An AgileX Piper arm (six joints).
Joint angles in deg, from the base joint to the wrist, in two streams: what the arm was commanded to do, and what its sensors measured. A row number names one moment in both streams.
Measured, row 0:
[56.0 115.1 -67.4 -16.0 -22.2 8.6]
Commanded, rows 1 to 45:
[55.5 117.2 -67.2 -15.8 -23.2 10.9]
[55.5 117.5 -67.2 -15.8 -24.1 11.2]
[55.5 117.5 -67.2 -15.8 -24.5 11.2]
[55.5 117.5 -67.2 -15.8 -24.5 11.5]
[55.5 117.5 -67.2 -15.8 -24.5 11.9]
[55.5 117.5 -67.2 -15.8 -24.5 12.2]
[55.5 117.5 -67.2 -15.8 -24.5 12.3]
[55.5 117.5 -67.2 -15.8 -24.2 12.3]
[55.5 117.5 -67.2 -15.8 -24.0 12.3]
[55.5 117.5 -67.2 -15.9 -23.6 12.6]
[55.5 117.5 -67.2 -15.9 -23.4 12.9]
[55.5 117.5 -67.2 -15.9 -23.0 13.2]
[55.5 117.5 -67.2 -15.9 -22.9 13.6]
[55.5 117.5 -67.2 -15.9 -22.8 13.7]
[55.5 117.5 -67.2 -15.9 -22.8 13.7]
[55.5 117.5 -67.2 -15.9 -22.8 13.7]
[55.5 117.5 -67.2 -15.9 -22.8 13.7]
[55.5 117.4 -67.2 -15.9 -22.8 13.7]
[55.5 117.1 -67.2 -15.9 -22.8 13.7]
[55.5 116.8 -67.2 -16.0 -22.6 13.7]
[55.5 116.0 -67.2 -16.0 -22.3 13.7]
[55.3 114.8 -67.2 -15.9 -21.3 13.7]
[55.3 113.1 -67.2 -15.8 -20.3 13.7]
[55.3 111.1 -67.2 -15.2 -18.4 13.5]
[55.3 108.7 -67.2 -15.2 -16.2 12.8]
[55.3 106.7 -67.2 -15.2 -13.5 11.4]
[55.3 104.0 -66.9 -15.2 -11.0 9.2]
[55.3 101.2 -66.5 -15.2 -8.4 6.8]
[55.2 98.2 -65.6 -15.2 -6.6 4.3]
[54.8 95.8 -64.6 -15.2 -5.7 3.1]
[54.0 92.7 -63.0 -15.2 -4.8 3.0]
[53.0 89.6 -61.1 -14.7 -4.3 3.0]
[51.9 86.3 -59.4 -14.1 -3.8 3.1]
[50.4 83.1 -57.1 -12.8 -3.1 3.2]
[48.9 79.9 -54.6 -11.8 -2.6 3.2]
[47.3 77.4 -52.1 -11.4 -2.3 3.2]
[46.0 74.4 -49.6 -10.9 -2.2 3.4]
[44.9 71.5 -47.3 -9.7 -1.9 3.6]
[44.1 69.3 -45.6 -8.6 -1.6 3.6]
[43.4 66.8 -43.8 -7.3 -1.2 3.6]
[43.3 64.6 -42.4 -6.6 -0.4 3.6]
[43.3 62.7 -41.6 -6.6 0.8 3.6]
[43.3 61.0 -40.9 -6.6 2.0 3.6]
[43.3 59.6 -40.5 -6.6 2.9 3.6]
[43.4 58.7 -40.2 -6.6 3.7 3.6]
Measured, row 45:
[43.8 63.8 -42.2 -7.4 0.6 3.8]
